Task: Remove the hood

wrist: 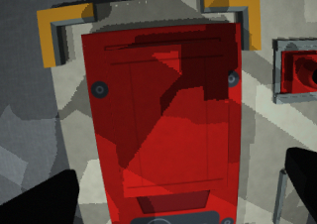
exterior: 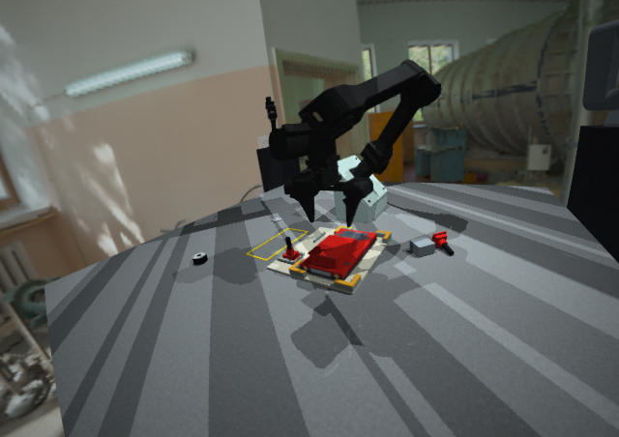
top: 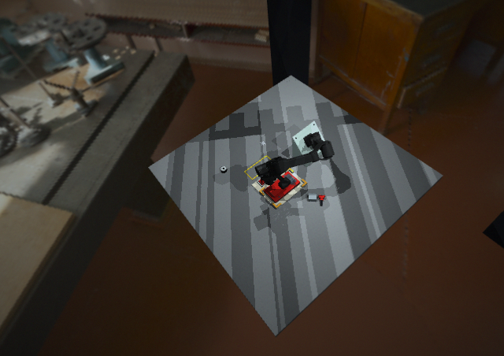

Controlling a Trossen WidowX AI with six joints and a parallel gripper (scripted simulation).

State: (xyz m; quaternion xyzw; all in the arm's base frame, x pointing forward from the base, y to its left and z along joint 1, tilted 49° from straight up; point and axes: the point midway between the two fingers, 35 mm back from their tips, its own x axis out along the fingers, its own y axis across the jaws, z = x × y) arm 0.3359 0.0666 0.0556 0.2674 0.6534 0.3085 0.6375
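Right now my gripper tip is 60 mm above the red hood. The rest, counted from my gripper tip: black wheel: 350 mm to the right, 150 mm ahead, 90 mm below.
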